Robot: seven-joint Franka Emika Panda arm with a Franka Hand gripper.
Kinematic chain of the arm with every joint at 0, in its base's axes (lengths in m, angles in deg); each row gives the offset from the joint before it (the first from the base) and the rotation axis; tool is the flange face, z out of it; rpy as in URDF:
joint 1: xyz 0 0 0.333 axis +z
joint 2: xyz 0 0 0 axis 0.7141 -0.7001 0
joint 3: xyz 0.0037 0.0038 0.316 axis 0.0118 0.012 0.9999
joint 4: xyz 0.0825 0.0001 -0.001 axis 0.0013 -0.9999 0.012
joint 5: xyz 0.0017 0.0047 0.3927 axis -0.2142 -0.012 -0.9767
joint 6: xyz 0 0 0 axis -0.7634 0.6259 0.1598
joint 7: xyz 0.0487 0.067 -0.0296 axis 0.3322 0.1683 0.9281
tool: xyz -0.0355 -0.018 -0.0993 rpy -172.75 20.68 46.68
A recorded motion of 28 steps. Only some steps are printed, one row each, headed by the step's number.
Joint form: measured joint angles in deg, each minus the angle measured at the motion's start. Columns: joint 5, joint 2, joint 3, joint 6, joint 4, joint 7, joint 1.
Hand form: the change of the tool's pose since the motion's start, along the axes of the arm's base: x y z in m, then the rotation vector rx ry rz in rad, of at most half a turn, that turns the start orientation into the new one. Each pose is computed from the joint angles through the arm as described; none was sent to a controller.
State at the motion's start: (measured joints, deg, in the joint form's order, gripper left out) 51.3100 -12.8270 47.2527 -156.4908 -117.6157 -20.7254 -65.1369
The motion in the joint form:
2: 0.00 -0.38 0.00 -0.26 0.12 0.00 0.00
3: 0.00 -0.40 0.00 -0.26 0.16 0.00 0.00
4: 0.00 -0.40 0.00 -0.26 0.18 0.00 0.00
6: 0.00 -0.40 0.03 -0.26 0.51 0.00 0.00
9: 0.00 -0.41 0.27 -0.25 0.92 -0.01 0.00
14: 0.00 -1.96 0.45 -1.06 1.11 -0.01 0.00
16: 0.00 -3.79 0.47 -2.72 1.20 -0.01 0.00
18: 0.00 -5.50 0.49 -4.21 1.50 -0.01 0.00
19: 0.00 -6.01 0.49 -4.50 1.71 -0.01 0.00
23: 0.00 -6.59 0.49 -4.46 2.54 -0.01 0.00
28: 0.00 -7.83 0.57 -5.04 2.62 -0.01 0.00
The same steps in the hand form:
2: 0.0007 -0.0002 -0.0024 0.0002 -0.0001 0.0000
3: 0.0009 -0.0003 -0.0023 0.0001 -0.0004 -0.0001
4: 0.0010 -0.0003 -0.0022 0.0000 -0.0007 -0.0001
6: 0.0031 -0.0007 0.0001 -0.0017 -0.0063 0.0004
9: 0.0062 0.0007 0.0028 -0.0027 -0.0131 0.0042
14: 0.0073 0.0022 -0.0095 0.0019 -0.0045 0.0071
16: 0.0080 0.0023 -0.0238 0.0035 -0.0036 0.0071
18: 0.0096 0.0020 -0.0359 0.0042 -0.0053 0.0070
19: 0.0105 0.0018 -0.0390 0.0046 -0.0053 0.0069
23: 0.0146 0.0004 -0.0393 0.0038 -0.0089 0.0067
28: 0.0139 0.0016 -0.0499 0.0081 0.0004 0.0078

